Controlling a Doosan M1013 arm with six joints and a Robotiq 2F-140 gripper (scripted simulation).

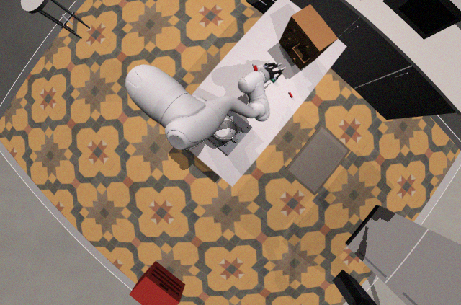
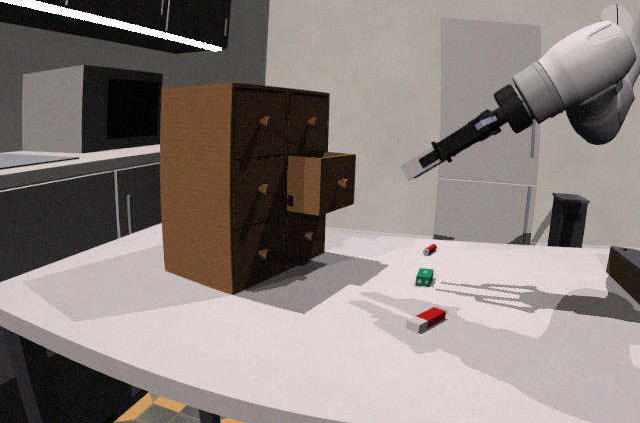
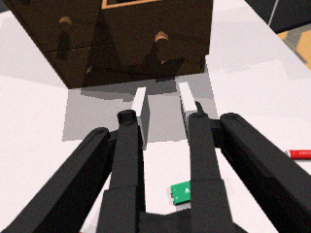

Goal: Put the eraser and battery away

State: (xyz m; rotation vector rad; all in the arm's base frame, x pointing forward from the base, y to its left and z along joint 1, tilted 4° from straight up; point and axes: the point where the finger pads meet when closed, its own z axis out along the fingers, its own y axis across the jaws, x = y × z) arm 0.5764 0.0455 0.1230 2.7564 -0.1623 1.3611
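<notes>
Now: hand 50 mm past the white eraser, 170 mm to the right of it and 200 mm above it. Also, from my hand: red cylinder 200 mm to the right, 200 mm below; then green nine-volt battery 20 mm behind, 200 mm below.
</notes>
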